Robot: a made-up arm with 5 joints. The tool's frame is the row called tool. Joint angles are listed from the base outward.
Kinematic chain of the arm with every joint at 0, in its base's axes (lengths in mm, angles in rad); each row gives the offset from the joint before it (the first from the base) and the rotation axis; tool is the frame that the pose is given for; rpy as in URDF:
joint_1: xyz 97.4 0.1 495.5 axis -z
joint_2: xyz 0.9 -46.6 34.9 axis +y
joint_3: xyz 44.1 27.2 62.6 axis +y
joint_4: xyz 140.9 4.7 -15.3 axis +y
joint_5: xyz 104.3 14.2 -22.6 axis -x
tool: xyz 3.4 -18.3 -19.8 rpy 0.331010 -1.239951 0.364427
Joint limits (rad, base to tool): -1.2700..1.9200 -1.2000..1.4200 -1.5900..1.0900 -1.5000..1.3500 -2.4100..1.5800
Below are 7 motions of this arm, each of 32 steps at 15 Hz.
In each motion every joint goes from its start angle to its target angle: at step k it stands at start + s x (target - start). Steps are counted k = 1, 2, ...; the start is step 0. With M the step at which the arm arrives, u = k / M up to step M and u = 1 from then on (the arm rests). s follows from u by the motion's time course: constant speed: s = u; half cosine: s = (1 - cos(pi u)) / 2; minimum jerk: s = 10 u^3 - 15 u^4 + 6 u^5.
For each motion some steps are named. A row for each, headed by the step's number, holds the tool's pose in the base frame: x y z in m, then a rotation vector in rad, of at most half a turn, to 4 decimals.
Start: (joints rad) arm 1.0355 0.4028 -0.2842 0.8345 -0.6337
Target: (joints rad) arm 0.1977 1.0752 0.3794 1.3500 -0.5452
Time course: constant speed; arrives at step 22
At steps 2, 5, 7, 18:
2: 0.2114 -0.1690 0.3998 0.6932 -0.7265 -1.2863
5: 0.2048 -0.1270 0.3734 0.7718 -0.4244 -1.2915
7: 0.1947 -0.1000 0.3609 0.8022 -0.2191 -1.2848
18: 0.0935 -0.0043 0.3646 0.6605 0.8925 -1.1557

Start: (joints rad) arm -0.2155 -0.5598 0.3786 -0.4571 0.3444
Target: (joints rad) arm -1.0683 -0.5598 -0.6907 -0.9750 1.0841
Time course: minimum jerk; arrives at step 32
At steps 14, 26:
14: 0.2749 0.0758 0.7661 -0.0303 -2.2885 1.0808
26: 0.1336 0.0082 0.8319 -0.0630 -3.0722 0.2865

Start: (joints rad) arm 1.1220 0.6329 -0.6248 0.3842 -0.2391
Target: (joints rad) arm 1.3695 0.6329 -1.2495 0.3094 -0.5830
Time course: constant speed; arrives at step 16
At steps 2, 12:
2: 0.2092 -0.2827 0.4725 0.1287 -1.2624 -0.7703
12: 0.1737 -0.3105 0.5696 -0.1269 -1.7359 -0.6852

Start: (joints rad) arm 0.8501 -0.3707 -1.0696 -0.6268 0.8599
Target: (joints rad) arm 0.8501 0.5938 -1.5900 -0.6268 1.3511
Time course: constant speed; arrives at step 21
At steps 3, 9, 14, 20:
3: 0.1061 -0.0512 0.8429 -2.2210 -1.7342 0.2091
9: 0.1364 -0.0847 0.8275 -2.2084 -1.5275 0.1135
14: 0.1598 -0.1099 0.8089 -2.1924 -1.3503 0.0538
20: 0.1848 -0.1360 0.7808 -2.1672 -1.1339 0.0045

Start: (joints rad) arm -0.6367 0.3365 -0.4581 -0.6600 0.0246
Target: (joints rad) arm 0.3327 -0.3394 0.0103 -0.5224 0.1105
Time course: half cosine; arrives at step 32
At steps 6, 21, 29, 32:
6: 0.3693 0.1458 0.6296 0.8173 -1.8456 1.1175
21: 0.3718 -0.0415 0.6750 0.1138 -1.9279 0.7279
29: 0.3408 -0.1003 0.6886 -0.1421 -1.9059 0.5778
32: 0.3374 -0.1049 0.6897 -0.1645 -1.9026 0.5644

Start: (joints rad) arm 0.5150 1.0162 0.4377 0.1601 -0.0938
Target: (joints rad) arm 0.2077 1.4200 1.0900 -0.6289 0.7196
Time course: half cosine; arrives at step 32
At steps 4, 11, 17, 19, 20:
4: 0.1096 -0.0266 0.2778 0.7783 0.1838 -0.5494
11: 0.0763 -0.0134 0.2787 0.7689 0.3327 -0.3253
17: 0.0358 -0.0037 0.2908 0.7548 0.5126 -0.0391
19: 0.0230 -0.0023 0.2973 0.7495 0.5715 0.0585
20: 0.0172 -0.0019 0.3009 0.7468 0.5994 0.1055

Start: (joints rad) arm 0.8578 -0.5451 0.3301 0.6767 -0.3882
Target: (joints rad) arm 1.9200 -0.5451 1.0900 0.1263 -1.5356
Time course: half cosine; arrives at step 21
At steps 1, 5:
1: 0.2342 -0.1751 0.5303 0.4319 -1.1501 -0.6746
5: 0.2112 -0.1881 0.5137 0.4362 -1.2589 -0.8995

